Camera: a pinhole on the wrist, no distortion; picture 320 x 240 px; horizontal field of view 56.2 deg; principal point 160.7 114.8 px. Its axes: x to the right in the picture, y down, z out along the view. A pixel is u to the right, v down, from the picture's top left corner.
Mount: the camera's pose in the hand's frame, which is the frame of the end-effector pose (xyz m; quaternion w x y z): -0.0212 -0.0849 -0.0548 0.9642 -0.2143 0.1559 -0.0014
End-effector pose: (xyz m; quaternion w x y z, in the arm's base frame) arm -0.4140 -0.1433 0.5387 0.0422 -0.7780 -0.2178 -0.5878
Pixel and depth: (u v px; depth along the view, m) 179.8 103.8 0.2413
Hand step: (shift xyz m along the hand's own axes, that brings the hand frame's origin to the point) 0.0667 0.0056 0.1517
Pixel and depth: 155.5 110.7 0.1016
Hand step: 0.0078 -0.0441 0.0336
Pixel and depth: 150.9 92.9 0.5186
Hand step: 0.1213 0.0960 0.4117
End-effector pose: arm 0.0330 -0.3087 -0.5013 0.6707 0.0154 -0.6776 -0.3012
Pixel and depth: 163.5 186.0 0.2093
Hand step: 0.0405 0.0465 0.1039
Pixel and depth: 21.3 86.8 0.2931
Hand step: -0.0609 0.0207 0.2494
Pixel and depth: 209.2 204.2 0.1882
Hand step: 0.0609 0.0417 0.0746
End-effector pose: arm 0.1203 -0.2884 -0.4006 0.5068 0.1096 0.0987 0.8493
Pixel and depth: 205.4 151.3 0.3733
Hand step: 0.1413 0.1066 0.2305
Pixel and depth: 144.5 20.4 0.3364
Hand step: 0.0696 -0.0410 0.2836
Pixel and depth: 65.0 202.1 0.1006
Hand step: -0.0233 -0.0145 0.0292
